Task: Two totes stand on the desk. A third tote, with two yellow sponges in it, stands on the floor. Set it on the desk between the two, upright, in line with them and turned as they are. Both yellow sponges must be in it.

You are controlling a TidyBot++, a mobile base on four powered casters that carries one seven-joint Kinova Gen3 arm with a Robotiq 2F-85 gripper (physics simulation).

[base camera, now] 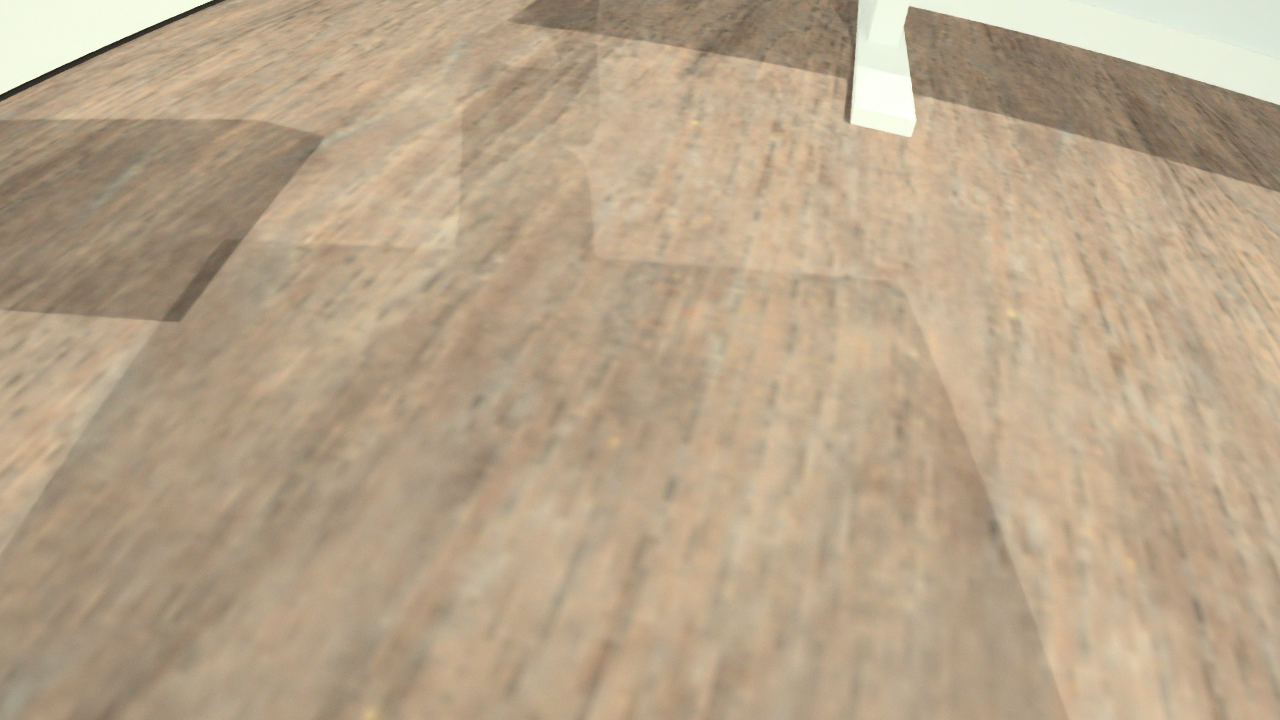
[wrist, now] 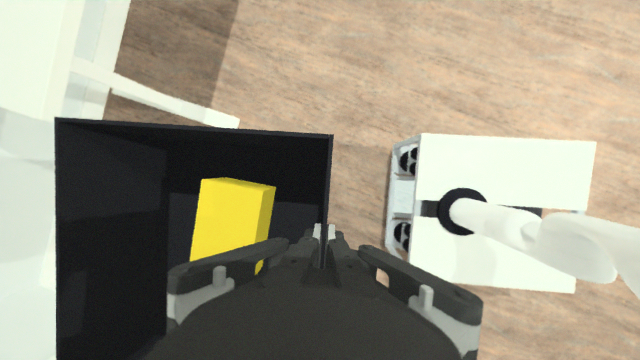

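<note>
The black tote (wrist: 110,240) fills the lower left of the wrist view, open side towards the camera and raised above the floor. My gripper (wrist: 324,234) is shut on the thin rim of its right wall. One yellow sponge (wrist: 225,215) shows inside the tote, partly behind my left finger. A second sponge does not show; the lower part of the tote is hidden behind the gripper. The two other totes do not show in either view. Neither the gripper nor the held tote shows in the base camera view, but shadows lie across the floor there.
My white mobile base (wrist: 505,170) stands right of the tote, with a gap between them. White furniture (wrist: 30,50) is at the upper left; its foot (wrist: 175,102) reaches close to the tote's far edge. A white foot (base camera: 883,98) stands ahead; a white wall (base camera: 71,31) is upper left.
</note>
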